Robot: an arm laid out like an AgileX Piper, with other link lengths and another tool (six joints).
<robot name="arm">
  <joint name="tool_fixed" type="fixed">
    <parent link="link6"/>
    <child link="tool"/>
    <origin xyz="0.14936 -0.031 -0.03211" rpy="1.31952 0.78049 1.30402"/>
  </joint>
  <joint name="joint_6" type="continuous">
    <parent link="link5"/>
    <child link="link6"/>
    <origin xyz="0.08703 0 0.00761"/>
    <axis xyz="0.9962 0 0.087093"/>
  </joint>
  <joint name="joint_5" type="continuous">
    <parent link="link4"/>
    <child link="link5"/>
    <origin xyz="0 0 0"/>
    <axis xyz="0 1 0"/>
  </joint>
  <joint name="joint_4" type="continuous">
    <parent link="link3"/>
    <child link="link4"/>
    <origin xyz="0.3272 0 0.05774"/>
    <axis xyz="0.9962 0 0.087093"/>
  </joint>
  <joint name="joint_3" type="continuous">
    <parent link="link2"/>
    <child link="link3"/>
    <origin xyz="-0.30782 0 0.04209"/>
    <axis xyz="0 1 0"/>
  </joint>
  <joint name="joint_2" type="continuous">
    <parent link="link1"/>
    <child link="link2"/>
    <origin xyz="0 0 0"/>
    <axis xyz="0 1 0"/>
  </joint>
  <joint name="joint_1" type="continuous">
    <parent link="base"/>
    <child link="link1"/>
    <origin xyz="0 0 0.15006"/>
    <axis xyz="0 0 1"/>
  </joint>
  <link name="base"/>
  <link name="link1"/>
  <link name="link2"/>
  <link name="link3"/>
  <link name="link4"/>
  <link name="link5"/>
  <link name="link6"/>
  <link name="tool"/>
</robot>
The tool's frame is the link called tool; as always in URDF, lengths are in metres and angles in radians. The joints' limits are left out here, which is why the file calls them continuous.
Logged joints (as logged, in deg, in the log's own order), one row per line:
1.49 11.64 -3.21 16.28 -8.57 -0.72
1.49 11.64 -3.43 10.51 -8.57 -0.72
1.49 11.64 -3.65 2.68 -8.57 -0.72
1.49 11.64 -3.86 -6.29 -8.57 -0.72
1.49 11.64 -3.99 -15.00 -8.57 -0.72
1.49 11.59 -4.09 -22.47 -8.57 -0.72
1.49 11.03 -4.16 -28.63 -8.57 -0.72
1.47 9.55 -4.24 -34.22 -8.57 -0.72
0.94 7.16 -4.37 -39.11 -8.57 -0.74
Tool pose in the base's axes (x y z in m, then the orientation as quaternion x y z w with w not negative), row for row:
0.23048 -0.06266 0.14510 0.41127 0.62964 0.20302 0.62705
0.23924 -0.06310 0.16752 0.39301 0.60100 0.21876 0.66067
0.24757 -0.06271 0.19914 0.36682 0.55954 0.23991 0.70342
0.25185 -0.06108 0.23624 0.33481 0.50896 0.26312 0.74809
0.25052 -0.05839 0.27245 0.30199 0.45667 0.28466 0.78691
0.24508 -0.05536 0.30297 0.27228 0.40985 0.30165 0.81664
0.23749 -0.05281 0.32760 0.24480 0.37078 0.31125 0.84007
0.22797 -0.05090 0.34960 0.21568 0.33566 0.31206 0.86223
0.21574 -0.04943 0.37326 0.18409 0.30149 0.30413 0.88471
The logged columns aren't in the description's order. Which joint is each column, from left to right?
Columns, left to right: joint_3, joint_6, joint_4, joint_5, joint_1, joint_2.
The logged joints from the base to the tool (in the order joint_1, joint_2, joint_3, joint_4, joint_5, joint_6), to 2 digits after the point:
-8.57 -0.72 1.49 -3.21 16.28 11.64
-8.57 -0.72 1.49 -3.43 10.51 11.64
-8.57 -0.72 1.49 -3.65 2.68 11.64
-8.57 -0.72 1.49 -3.86 -6.29 11.64
-8.57 -0.72 1.49 -3.99 -15.00 11.64
-8.57 -0.72 1.49 -4.09 -22.47 11.59
-8.57 -0.72 1.49 -4.16 -28.63 11.03
-8.57 -0.72 1.47 -4.24 -34.22 9.55
-8.57 -0.74 0.94 -4.37 -39.11 7.16

